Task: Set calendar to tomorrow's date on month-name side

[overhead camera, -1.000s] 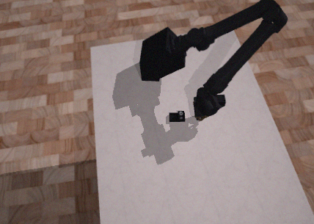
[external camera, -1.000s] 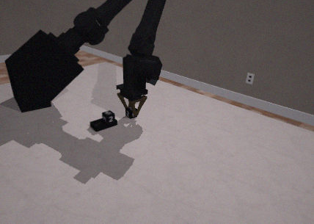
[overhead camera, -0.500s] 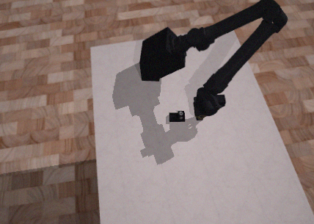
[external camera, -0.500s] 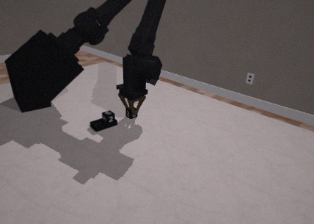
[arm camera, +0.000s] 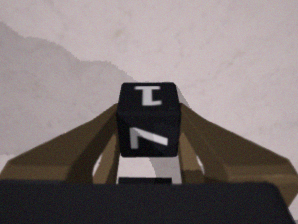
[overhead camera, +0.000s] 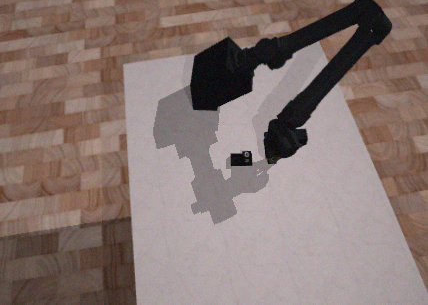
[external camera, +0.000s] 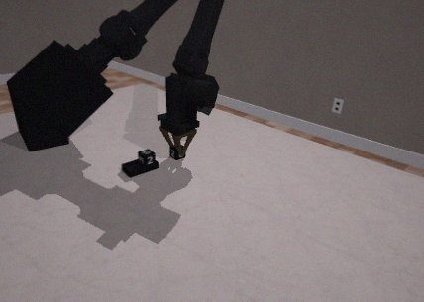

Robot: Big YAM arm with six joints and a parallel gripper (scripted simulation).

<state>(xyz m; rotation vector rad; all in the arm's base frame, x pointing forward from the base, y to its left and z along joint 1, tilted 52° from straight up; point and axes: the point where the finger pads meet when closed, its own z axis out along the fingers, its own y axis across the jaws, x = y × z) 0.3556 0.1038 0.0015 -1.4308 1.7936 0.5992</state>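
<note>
Right now my hand is 2 cm past the black tray, 11 cm to the left of it and 1 cm above it. From my hand the other things lie so: black digit cube (right at my hand).
</note>
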